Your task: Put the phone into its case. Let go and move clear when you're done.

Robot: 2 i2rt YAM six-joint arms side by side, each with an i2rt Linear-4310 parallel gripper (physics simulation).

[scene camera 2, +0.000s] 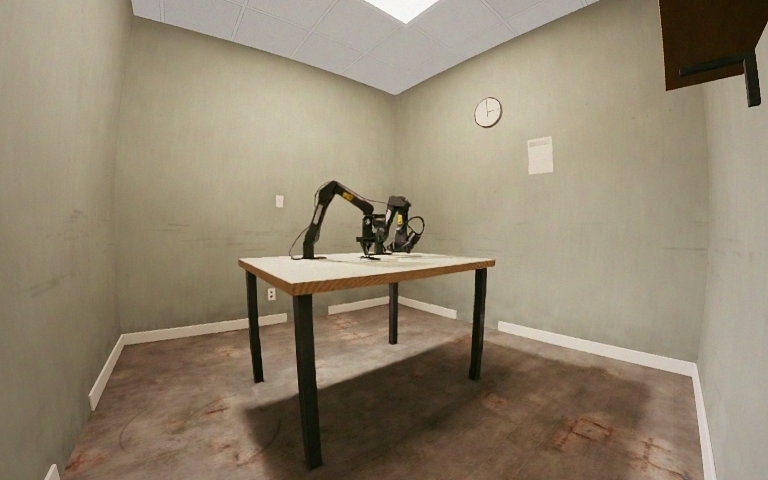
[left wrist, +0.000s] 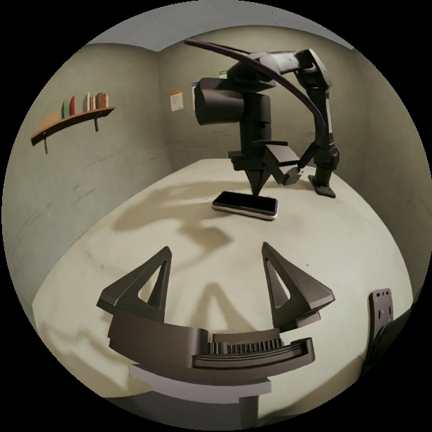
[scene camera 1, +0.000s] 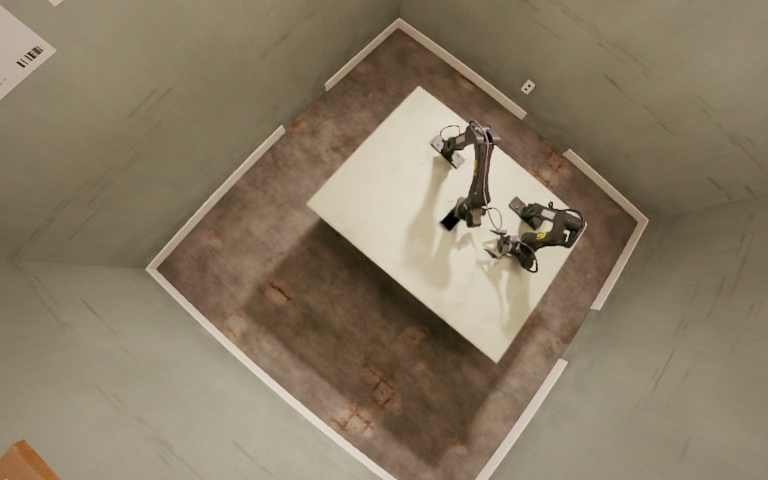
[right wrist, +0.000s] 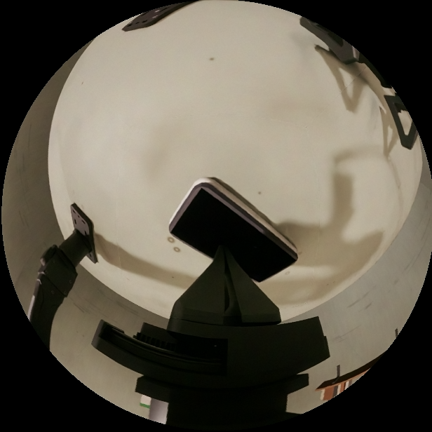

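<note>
The black phone (scene camera 1: 450,219) (left wrist: 246,201) (right wrist: 212,220) lies face up on its pale case (left wrist: 250,215) (right wrist: 252,212), whose rim shows below the phone's edge. Whether the phone is seated in the case I cannot tell. My right gripper (left wrist: 254,196) (right wrist: 221,248) is shut and empty, pointing down with its fingertips together at the phone's screen, near one long edge; they look to be touching it or just above it. My left gripper (scene camera 1: 490,242) (left wrist: 214,248) is open and empty, low over the table, apart from the phone, to the right of it in scene camera 1.
Both arms stand on the pale table (scene camera 1: 368,186) (scene camera 2: 322,274). The right arm reaches over the phone and partly covers it in scene camera 1. The left arm's base plate (scene camera 1: 517,204) is at the table's upper right part there. A wall shelf (left wrist: 75,119) holds books.
</note>
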